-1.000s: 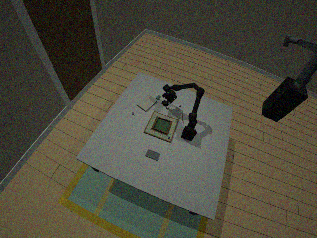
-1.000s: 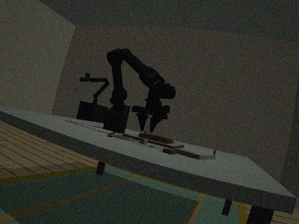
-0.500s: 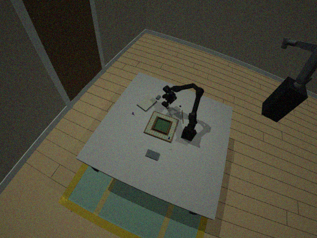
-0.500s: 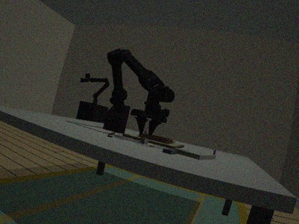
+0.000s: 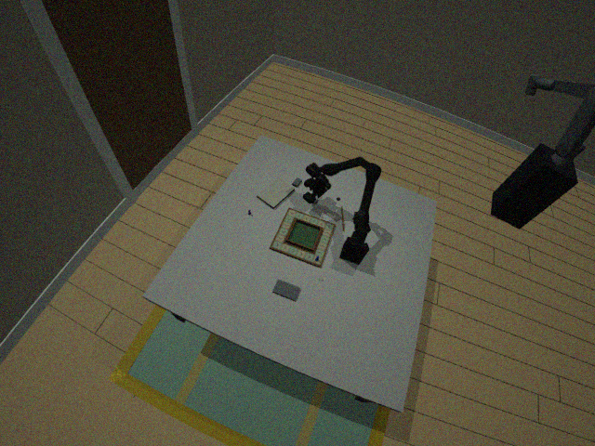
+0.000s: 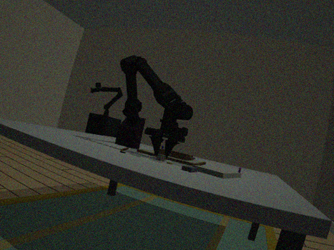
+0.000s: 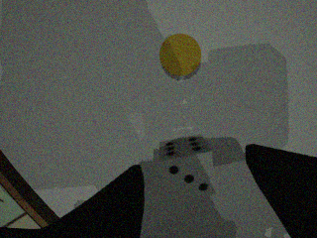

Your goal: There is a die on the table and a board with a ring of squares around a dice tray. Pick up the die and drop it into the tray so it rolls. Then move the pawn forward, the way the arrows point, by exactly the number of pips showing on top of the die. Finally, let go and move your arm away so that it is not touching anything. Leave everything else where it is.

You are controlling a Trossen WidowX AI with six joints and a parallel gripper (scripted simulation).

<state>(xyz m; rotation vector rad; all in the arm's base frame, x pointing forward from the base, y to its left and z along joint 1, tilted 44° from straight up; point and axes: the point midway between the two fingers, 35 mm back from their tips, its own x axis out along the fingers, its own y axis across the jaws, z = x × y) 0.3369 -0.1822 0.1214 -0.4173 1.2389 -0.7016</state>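
Now: the blue pawn 340 mm to the left of my gripper tip, 190 mm behind it and 10 mm above it. Round my gripper tip: pencil 200 mm behind, 20 mm to the left, 10 mm below; then white die 10 mm to the left; then small grey block 160 mm ahead, 70 mm to the right, 10 mm below.
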